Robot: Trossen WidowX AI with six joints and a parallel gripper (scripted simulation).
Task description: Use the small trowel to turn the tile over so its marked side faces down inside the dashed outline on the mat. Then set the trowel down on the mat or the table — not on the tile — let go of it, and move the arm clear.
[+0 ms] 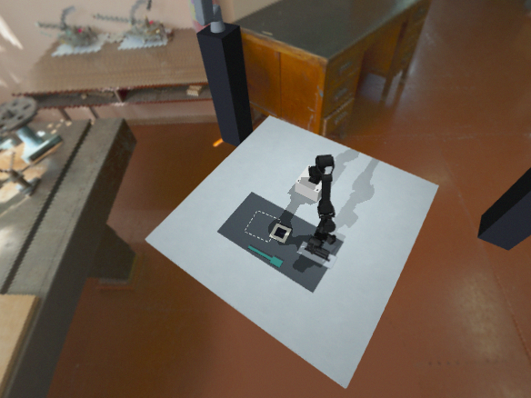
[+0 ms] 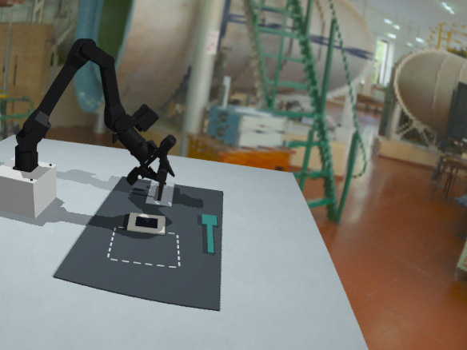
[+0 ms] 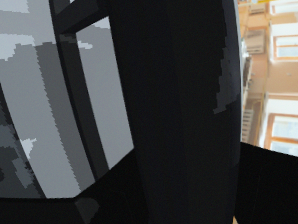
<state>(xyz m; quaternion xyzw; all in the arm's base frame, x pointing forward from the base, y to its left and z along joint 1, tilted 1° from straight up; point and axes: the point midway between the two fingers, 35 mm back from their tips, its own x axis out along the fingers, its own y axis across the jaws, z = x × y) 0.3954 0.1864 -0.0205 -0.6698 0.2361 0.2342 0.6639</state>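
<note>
Now: gripper tip 4 cm past the tile, 22 cm to the left of it and 4 cm above it. Round my gripper tip: dark mat (2 cm behind, 22 cm to the right, 7 cm below); then teal trowel (12 cm ahead, 20 cm to the right, 4 cm below); then black-handled float (3 cm behind, 1 cm below).
</note>
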